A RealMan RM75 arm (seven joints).
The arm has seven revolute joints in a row. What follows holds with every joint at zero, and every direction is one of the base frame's. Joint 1 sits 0.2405 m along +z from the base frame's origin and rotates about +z. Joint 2 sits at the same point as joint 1 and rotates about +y. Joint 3 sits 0.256 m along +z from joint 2 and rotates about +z. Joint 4 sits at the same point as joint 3 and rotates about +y. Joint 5 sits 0.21 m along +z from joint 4 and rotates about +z. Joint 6 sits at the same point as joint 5 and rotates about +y. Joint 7 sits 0.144 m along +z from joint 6 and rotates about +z. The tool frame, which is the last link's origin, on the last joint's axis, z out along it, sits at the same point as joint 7; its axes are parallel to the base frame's.
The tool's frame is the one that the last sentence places.
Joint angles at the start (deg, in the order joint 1, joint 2, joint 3, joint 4, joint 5, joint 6, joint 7): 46.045, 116.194, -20.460, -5.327, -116.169, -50.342, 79.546
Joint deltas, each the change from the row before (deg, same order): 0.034, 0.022, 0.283, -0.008, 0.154, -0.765, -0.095; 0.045, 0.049, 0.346, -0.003, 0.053, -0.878, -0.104; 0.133, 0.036, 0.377, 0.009, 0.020, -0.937, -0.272; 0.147, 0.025, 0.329, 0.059, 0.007, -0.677, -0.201
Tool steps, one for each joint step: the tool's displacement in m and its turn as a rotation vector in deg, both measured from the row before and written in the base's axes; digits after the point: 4 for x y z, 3 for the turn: -0.0023, -0.0001, 0.0002, -0.001, 0.748, 0.426; -0.0026, -0.0003, -0.0001, -0.082, 0.808, 0.528; -0.0033, 0.0000, -0.0001, -0.070, 0.732, 0.777; -0.0028, 0.0001, -0.0002, -0.055, 0.585, 0.580
